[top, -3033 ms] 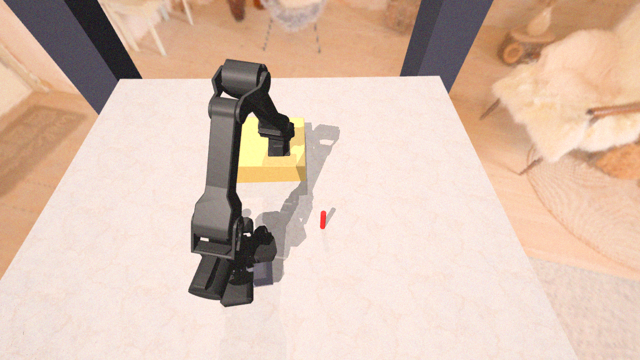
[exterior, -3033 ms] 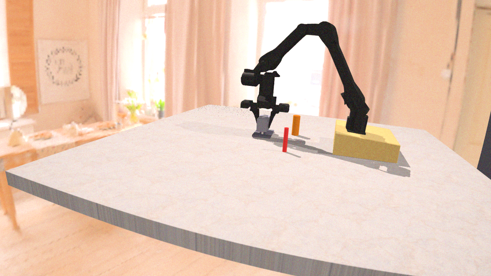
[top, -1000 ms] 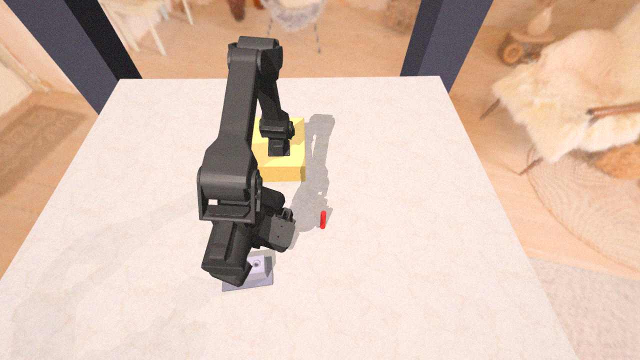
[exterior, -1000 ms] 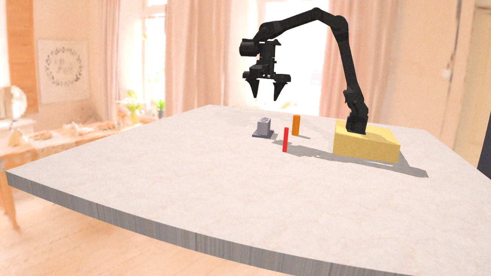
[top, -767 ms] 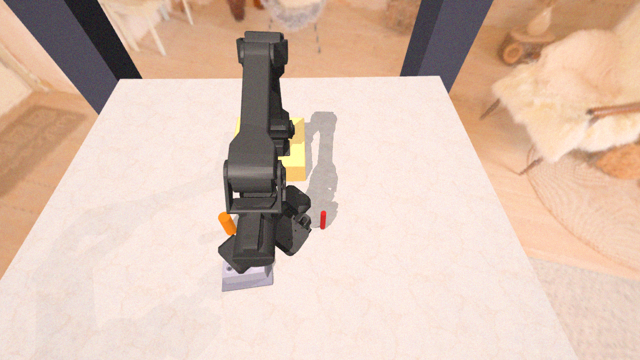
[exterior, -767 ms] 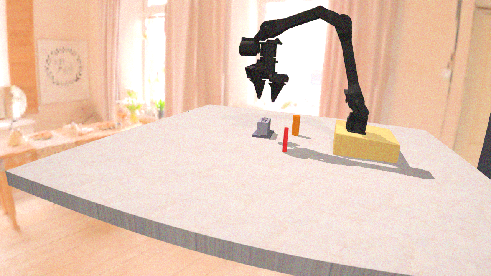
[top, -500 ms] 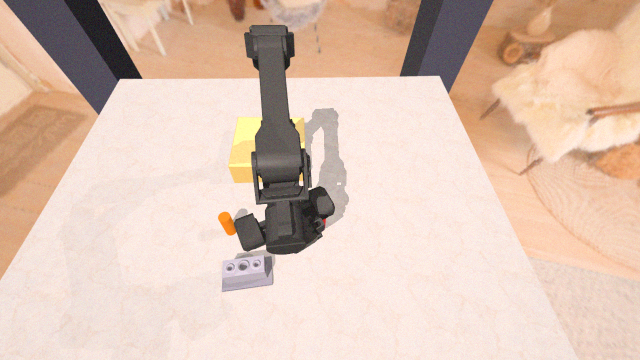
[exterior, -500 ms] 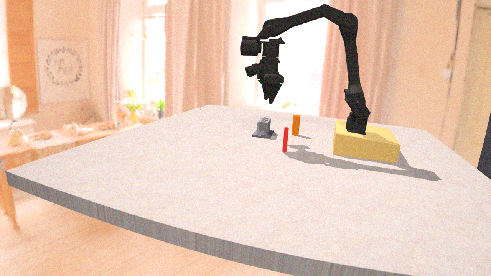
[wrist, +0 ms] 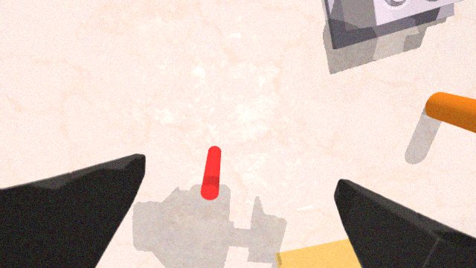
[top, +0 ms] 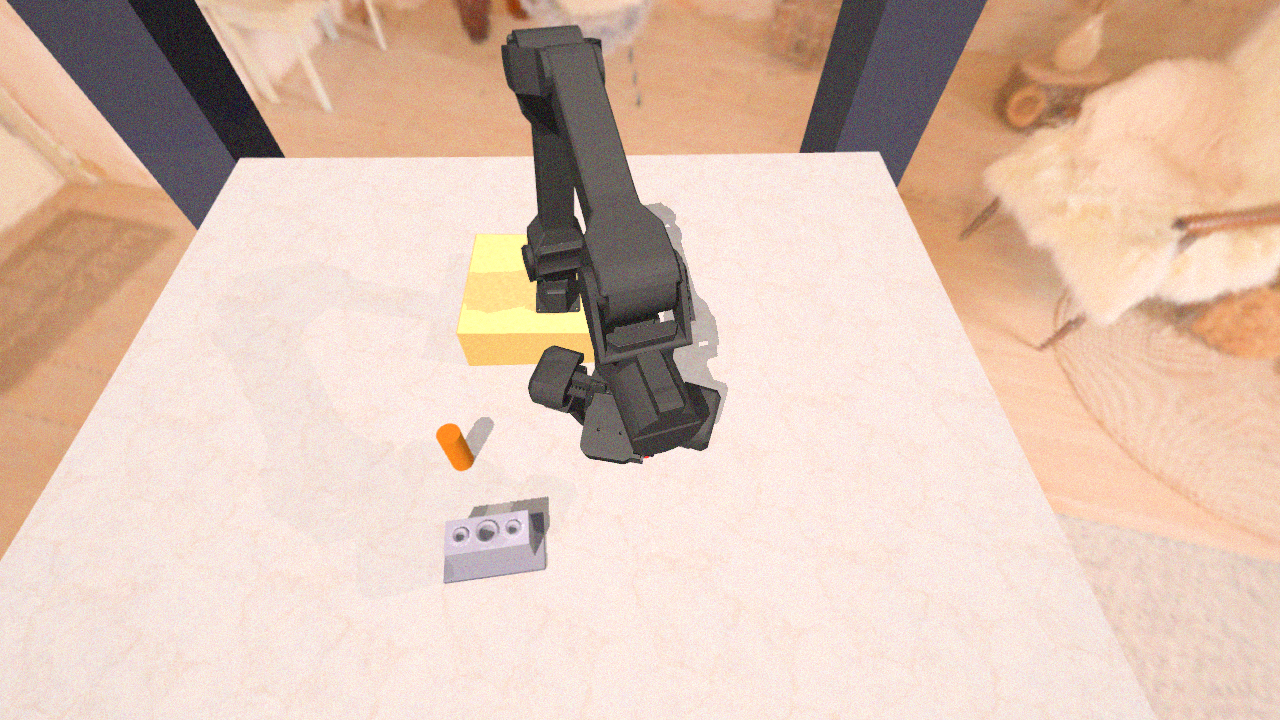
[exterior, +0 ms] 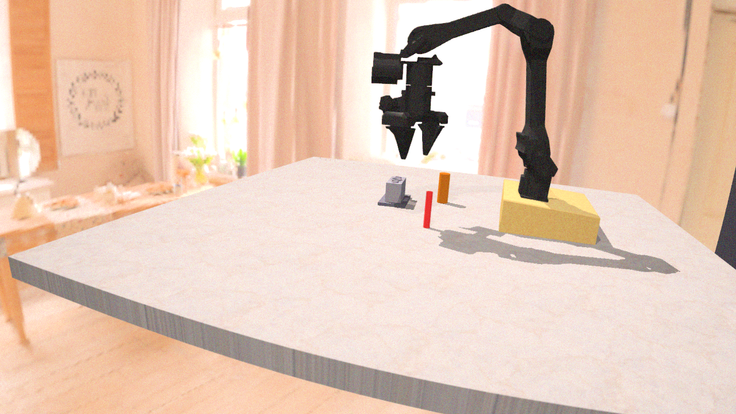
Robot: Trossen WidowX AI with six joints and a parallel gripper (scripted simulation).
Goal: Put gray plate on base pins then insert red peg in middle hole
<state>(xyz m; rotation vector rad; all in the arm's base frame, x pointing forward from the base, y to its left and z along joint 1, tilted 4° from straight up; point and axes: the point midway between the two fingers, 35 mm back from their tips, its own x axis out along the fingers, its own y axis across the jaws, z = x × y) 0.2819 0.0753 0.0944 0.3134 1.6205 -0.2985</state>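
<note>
Right now the red peg is 110 mm below my gripper tip, 40 mm behind it and 30 mm to the left of it. Also, from my gripper tip: gray plate: 160 mm to the right, 100 mm below, 70 mm ahead; orange cylinder: 220 mm to the right, 110 mm below, 50 mm behind; base: 160 mm to the right, 140 mm below, 70 mm ahead.
</note>
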